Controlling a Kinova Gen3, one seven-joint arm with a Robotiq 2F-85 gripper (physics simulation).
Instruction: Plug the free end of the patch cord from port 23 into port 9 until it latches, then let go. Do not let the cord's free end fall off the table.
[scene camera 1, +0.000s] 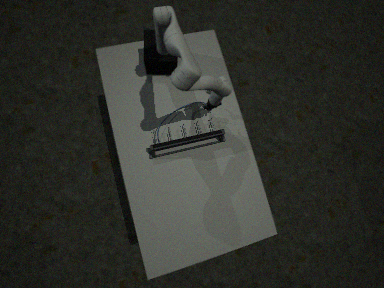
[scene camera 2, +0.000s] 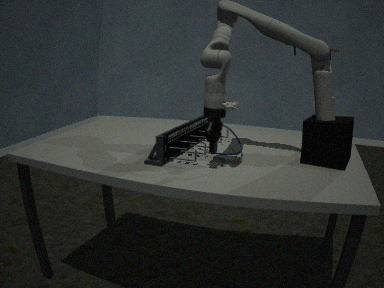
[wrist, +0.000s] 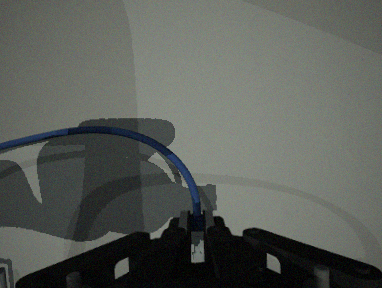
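Pixels of known places: gripper, between the fingertips: (scene camera 1: 209, 109) (scene camera 2: 212, 152) (wrist: 197, 223); arm's base, origin of its link: (scene camera 1: 164, 48) (scene camera 2: 325, 119).
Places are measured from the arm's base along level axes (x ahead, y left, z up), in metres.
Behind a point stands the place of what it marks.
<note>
My gripper (scene camera 1: 209, 106) @(x 0.412, y 0.228, z -0.125 m) (scene camera 2: 213, 148) @(x 0.412, y 0.228, z -0.125 m) (wrist: 197, 223) @(x 0.412, y 0.228, z -0.125 m) is shut on the plug at the cord's free end, low over the table on the robot's side of the patch panel. The clear plug body (wrist: 198, 246) @(x 0.426, y 0.229, z -0.117 m) shows between the fingers, pointing to the bottom of the wrist view. The blue cord (scene camera 1: 172, 112) @(x 0.383, y -0.021, z -0.136 m) (scene camera 2: 239, 140) @(x 0.383, y -0.014, z -0.136 m) (wrist: 185, 171) @(x 0.373, y 0.220, z -0.125 m) leaves the fingertips and arcs round to the panel's left end in scene camera 1. The black patch panel (scene camera 1: 187, 141) @(x 0.606, y 0.027, z -0.075 m) (scene camera 2: 160, 147) @(x 0.587, y 0.281, z -0.113 m) stands upright on its feet. Port numbers are too small to read, so ports 9 and 23 cannot be told apart.
Thin metal cable-support bars (scene camera 1: 183, 131) @(x 0.523, y 0.033, z -0.158 m) stick out from the panel towards the robot, close to my gripper. A bit of metal bar shows at the lower left of the wrist view. The black base block (scene camera 1: 160, 62) @(x 0.076, y -0.039, z -0.026 m) (scene camera 2: 327, 142) @(x -0.015, y 0.091, z -0.075 m) stands on the pale table (scene camera 1: 200, 245) @(x 1.274, y -0.026, z -0.175 m) (scene camera 2: 280, 180) @(x 0.148, y 0.291, z -0.175 m).
</note>
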